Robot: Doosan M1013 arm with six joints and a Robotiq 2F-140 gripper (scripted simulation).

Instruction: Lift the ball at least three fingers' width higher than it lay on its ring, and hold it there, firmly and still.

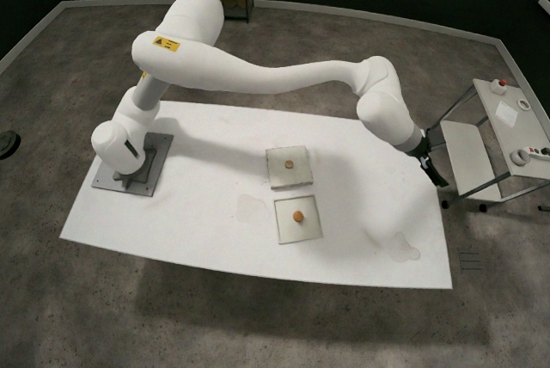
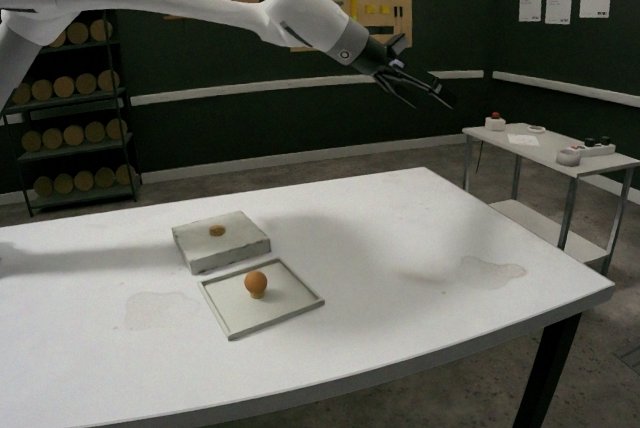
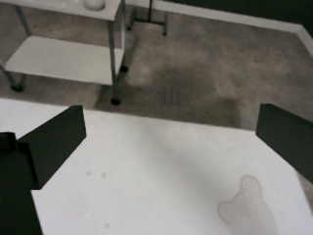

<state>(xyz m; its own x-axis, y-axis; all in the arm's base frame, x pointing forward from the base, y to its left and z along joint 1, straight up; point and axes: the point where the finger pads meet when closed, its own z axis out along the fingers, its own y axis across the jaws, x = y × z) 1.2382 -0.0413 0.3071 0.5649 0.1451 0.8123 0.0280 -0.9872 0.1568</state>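
My gripper is now 45 cm past the ball, 13 cm to the left of it and 29 cm above it. The rest, counted from my hand: tray: 45 cm behind, 13 cm to the right, 31 cm below.
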